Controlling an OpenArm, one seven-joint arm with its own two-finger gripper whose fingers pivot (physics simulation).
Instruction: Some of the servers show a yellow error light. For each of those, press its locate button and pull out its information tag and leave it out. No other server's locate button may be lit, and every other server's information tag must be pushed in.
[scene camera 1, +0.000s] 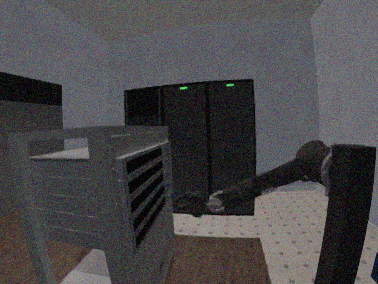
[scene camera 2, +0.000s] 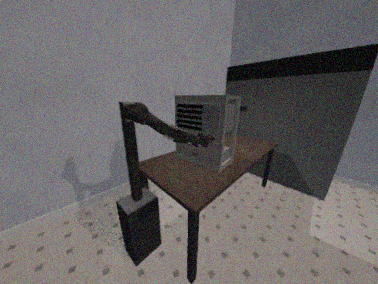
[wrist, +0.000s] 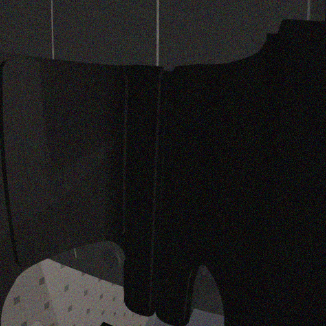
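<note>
A grey server rack (scene camera 1: 106, 200) (scene camera 2: 212, 156) stands on the brown table (scene camera 1: 220, 257) (scene camera 2: 195, 186). Stacked server fronts with dark slots (scene camera 1: 145, 162) (scene camera 2: 189, 108) show on its face. The views are dark and grainy, and I cannot make out any yellow error light, lit locate button or information tag. My gripper (scene camera 1: 176, 201) (scene camera 2: 213, 138) (wrist: 177, 197) is shut and empty. It is at the rack's front, on the side beyond the slots, and whether it touches the rack cannot be told. Its large dark fingers hide much of the wrist view.
Tall black cabinets (scene camera 1: 185, 145) with green lights (scene camera 1: 183, 88) (scene camera 1: 230, 85) stand behind the rack. Another large grey cabinet (scene camera 1: 30, 120) (scene camera 2: 300, 120) with a black top band stands on the rack's other side. My arm's black post (scene camera 1: 347, 210) (scene camera 2: 132, 160) rises from a box base (scene camera 2: 140, 230) beside the table.
</note>
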